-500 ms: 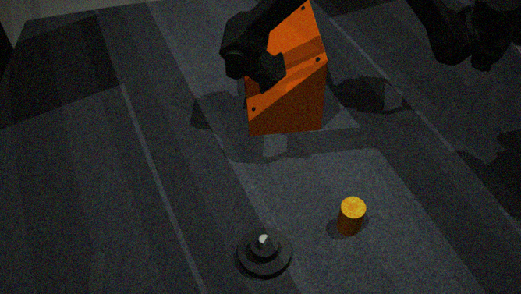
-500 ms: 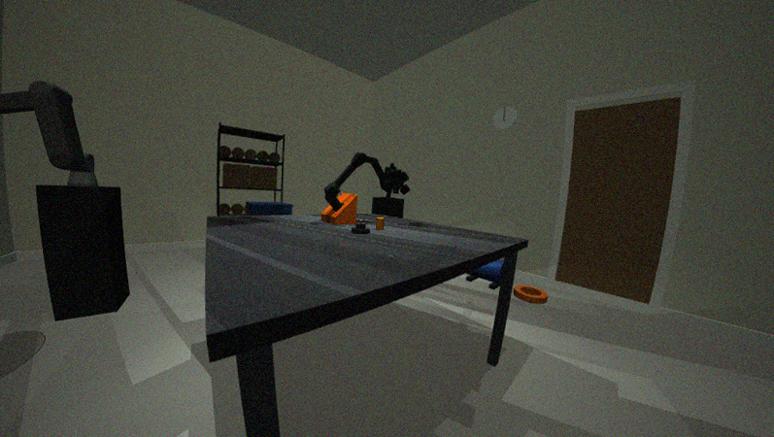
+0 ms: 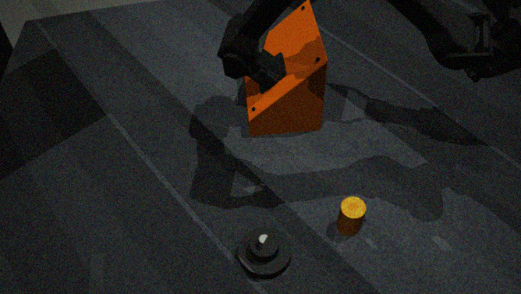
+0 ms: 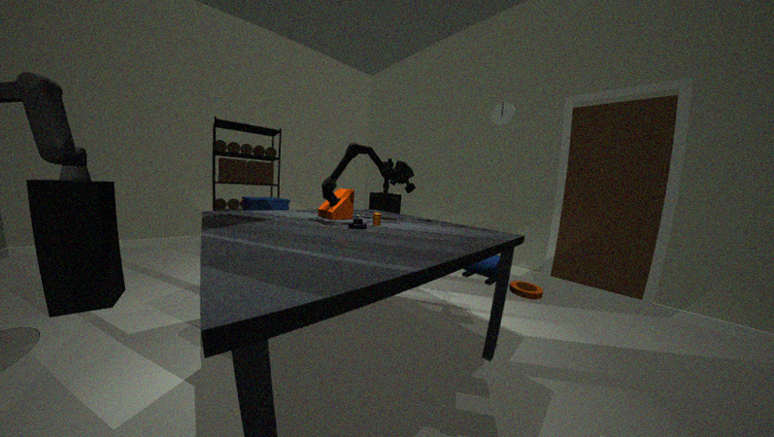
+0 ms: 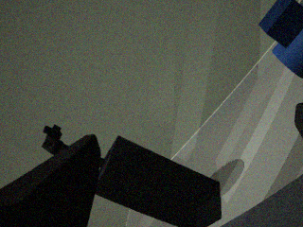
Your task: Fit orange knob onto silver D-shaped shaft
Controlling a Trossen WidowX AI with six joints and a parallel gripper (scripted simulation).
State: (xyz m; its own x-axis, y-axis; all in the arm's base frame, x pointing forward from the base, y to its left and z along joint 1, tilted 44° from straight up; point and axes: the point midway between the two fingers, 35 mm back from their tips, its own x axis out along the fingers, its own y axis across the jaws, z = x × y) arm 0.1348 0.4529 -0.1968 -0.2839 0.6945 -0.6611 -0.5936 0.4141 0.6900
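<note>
Right now the orange knob is 16 cm ahead of my gripper tip, 40 cm to the right of it and 22 cm below it. Round my gripper tip: dark round pedestal 20 cm ahead, 54 cm to the right, 24 cm below.
</note>
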